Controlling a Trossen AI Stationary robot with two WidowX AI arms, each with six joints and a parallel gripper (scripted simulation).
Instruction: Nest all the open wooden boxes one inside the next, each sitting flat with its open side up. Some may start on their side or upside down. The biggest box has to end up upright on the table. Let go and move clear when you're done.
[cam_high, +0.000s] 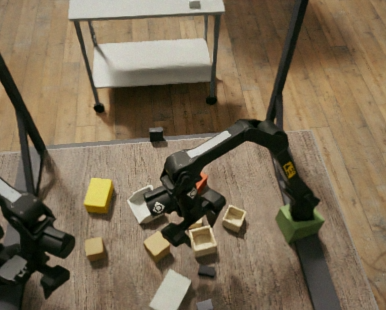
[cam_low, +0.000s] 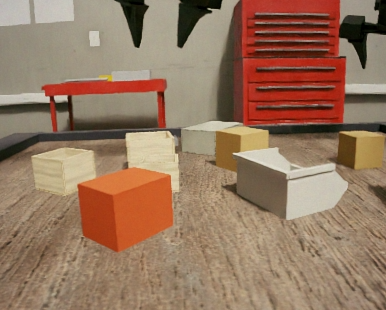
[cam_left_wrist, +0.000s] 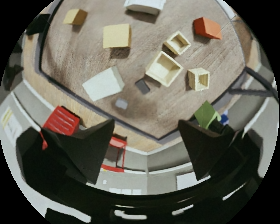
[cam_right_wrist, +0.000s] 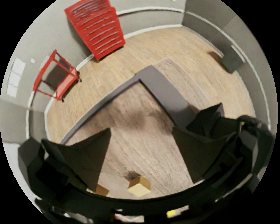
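The orange cube lies 260 mm behind my left hand, 200 mm below it and 40 mm to the left of it. Round my left hand: small tan cube 310 mm to the right, 200 mm below, 70 mm behind; white slab 200 mm below, 100 mm ahead, 90 mm to the right; white tray 200 mm below, 200 mm behind, 140 mm to the right.
Right now my right hand is 15 cm above the small tan cube, 13 cm to the right of it and 13 cm past it. From my right hand the other things lie so: orange cube (48 cm to the left, 32 cm behind, 15 cm below); then white slab (34 cm to the left, 16 cm below, 5 cm ahead); then white tray (30 cm to the left, 26 cm behind, 15 cm below).
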